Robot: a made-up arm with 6 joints.
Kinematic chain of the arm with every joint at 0, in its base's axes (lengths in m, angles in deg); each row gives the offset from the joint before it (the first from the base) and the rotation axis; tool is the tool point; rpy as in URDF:
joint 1: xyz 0 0 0.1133 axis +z
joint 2: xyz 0 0 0 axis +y
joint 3: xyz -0.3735 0 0.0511 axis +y
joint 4: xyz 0.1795 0 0.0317 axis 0.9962 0 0.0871
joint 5: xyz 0 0 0 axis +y
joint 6: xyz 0.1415 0 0.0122 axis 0.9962 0 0.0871
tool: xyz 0 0 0 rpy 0 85 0
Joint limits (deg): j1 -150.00..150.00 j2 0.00..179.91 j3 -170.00..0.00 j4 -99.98..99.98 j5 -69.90..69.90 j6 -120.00..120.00
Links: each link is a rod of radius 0.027 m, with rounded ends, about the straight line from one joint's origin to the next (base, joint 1, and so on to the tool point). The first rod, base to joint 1, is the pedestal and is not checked.
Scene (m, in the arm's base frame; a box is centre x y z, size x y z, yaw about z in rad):
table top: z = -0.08
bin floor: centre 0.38 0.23 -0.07 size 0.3 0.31 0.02 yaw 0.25
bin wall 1: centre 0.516 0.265 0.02 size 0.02 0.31 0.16 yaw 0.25
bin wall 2: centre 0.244 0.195 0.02 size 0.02 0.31 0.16 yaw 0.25
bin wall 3: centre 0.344 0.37 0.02 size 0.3 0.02 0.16 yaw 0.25
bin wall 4: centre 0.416 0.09 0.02 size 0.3 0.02 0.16 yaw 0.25
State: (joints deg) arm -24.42 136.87 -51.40 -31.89 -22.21 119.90
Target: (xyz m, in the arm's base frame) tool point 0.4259 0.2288 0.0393
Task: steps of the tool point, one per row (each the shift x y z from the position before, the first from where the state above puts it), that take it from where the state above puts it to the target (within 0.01 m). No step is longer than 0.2 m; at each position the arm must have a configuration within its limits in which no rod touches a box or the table.
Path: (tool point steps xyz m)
1: 0.0793 0.0648 0.1256
2: 0.0202 0.0922 0.1522
3: -0.0530 0.0866 0.1591
4: -0.1184 0.0443 0.1443
5: 0.0930 0.0482 -0.1317
6: 0.0486 0.0315 -0.1509
7: 0.0025 0.0132 -0.1531
8: -0.0403 -0.0042 -0.1389

